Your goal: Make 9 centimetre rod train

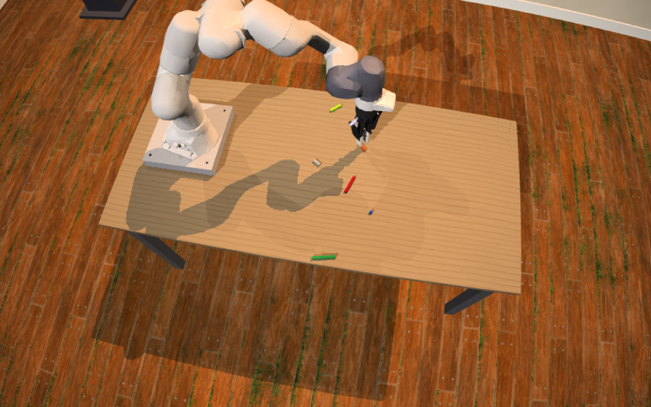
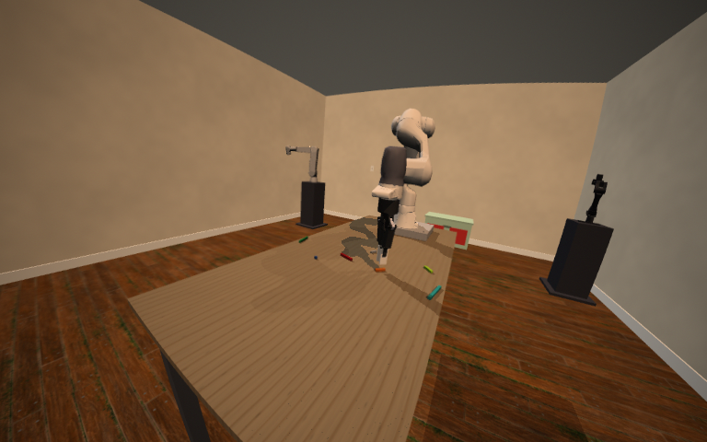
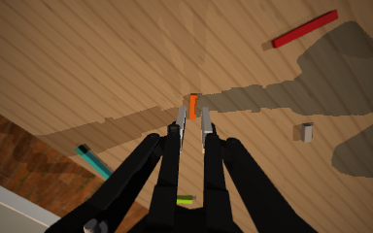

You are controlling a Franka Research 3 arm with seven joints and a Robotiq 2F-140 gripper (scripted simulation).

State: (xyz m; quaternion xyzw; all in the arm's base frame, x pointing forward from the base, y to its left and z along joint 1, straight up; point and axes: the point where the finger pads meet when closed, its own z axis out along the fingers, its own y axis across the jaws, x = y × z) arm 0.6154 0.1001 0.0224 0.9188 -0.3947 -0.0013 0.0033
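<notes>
My gripper is now 60 mm above the orange rod. Also, from my hand: red rod (20 mm behind, 170 mm to the right, 60 mm below); then grey rod (160 mm behind, 100 mm to the right, 60 mm below); then lime rod (130 mm behind, 160 mm to the left, 60 mm below).
</notes>
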